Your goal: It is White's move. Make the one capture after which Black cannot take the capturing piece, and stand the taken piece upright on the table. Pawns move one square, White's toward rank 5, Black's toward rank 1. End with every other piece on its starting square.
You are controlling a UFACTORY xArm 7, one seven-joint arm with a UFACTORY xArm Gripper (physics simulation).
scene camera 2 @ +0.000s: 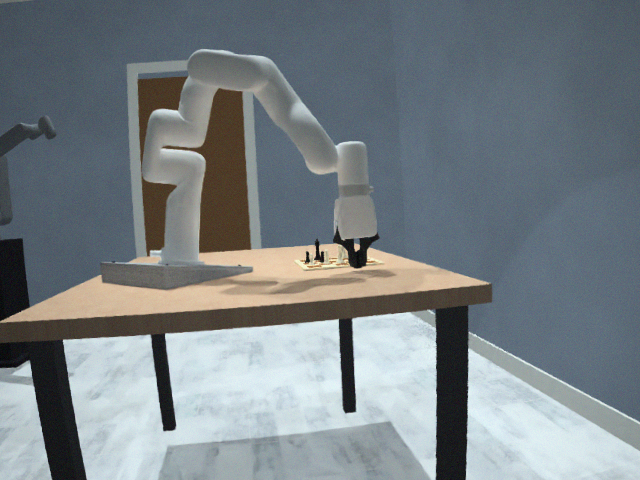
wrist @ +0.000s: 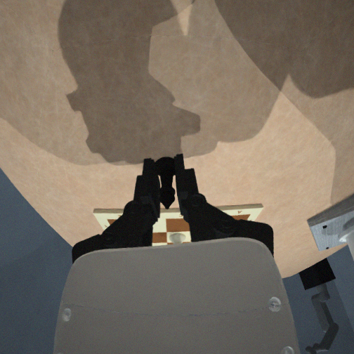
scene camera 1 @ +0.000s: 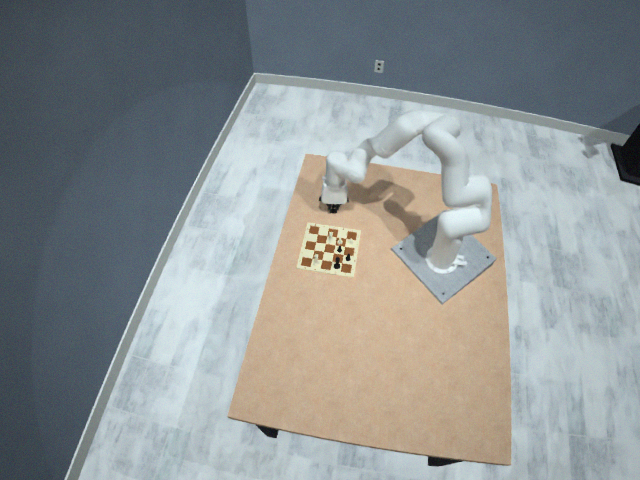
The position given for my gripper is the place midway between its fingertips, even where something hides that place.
In view: my gripper [scene camera 2: 358, 266] and a chessboard [wrist: 170, 221].
My gripper is seen too in the wrist view [wrist: 166, 168].
